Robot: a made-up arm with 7 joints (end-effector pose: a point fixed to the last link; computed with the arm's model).
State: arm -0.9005 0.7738 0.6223 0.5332 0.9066 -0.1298 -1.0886
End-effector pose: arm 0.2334 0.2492 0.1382 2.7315 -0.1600 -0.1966
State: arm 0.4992 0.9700 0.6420 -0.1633 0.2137 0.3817 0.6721
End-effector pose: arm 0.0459 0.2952 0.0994 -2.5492 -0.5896 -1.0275
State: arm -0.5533 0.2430 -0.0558 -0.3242 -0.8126 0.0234 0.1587
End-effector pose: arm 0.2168 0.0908 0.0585 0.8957 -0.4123 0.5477
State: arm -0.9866 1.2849 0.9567 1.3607 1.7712 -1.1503 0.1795
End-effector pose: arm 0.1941 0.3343 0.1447 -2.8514 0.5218 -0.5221
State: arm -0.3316 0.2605 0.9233 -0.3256 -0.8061 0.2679 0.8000
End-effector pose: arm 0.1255 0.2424 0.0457 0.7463 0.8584 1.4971
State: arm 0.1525 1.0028 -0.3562 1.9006 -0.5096 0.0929 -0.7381
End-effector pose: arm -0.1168 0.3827 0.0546 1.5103 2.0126 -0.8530
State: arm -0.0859 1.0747 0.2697 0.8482 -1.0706 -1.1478 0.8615
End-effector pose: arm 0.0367 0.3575 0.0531 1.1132 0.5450 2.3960
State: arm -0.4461 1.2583 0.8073 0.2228 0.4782 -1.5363 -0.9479
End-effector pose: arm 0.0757 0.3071 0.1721 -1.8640 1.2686 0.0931
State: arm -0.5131 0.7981 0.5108 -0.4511 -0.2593 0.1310 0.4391
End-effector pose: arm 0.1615 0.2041 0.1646 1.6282 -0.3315 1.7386
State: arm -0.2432 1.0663 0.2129 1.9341 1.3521 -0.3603 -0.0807
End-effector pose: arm -0.0073 0.3557 -0.0355 -2.3765 -0.7965 1.8460
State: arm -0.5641 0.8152 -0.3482 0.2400 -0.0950 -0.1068 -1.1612
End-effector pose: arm 0.2215 0.2010 0.0456 1.9067 -1.0813 -1.0180
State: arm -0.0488 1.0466 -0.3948 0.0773 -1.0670 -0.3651 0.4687
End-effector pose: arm 0.1181 0.2535 -0.0068 1.7096 0.3870 0.5549
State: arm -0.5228 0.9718 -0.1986 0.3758 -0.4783 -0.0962 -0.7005
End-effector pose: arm 0.2094 0.2629 0.0562 1.9893 -0.5859 -0.2448
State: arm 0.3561 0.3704 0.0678 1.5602 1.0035 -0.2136 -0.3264
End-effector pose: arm -0.1891 0.1820 -0.1074 1.5097 0.6123 -2.1142
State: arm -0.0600 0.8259 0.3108 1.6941 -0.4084 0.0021 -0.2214
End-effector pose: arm -0.0718 0.3420 -0.0599 1.6224 1.7973 -0.0394
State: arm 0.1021 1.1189 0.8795 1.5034 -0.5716 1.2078 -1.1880
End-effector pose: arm -0.1195 0.4054 0.0104 0.2054 1.0904 0.2261
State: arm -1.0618 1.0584 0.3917 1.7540 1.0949 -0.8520 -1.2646
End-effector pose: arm 0.2200 0.3131 0.0906 2.1026 -0.4661 -1.3412
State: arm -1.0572 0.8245 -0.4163 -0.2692 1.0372 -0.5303 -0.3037
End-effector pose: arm 0.2216 0.0878 0.1467 -1.6779 1.6719 -0.6376
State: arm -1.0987 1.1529 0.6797 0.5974 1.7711 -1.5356 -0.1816
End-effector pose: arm 0.1940 0.2692 0.1984 -2.0827 1.0110 0.0539
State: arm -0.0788 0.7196 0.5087 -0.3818 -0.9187 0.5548 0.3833
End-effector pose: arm 0.1389 0.2385 0.0715 1.5931 0.3991 0.6887
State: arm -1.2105 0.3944 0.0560 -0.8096 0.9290 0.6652 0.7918
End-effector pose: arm 0.1624 0.0703 0.2514 0.8306 0.0986 2.7012
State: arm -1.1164 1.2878 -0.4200 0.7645 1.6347 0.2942 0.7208
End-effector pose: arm 0.3143 0.2860 0.1835 -1.2951 0.2466 -0.6440
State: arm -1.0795 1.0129 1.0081 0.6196 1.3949 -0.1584 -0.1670
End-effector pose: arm 0.2186 0.3034 0.2039 -2.5914 -0.7090 -1.1719
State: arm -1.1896 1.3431 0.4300 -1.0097 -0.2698 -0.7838 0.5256
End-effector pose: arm 0.0747 0.1469 0.2241 0.0469 2.5306 -1.7602
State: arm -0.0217 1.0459 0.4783 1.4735 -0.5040 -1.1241 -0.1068
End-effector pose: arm -0.0461 0.3489 0.0258 2.4691 0.5039 1.1696
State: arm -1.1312 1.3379 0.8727 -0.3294 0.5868 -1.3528 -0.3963
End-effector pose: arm 0.0943 0.2291 0.2385 -0.9519 0.9402 -0.9105
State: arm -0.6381 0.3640 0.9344 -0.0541 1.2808 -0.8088 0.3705
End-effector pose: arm 0.1767 0.1770 0.0711 -2.1679 0.4994 -1.6461
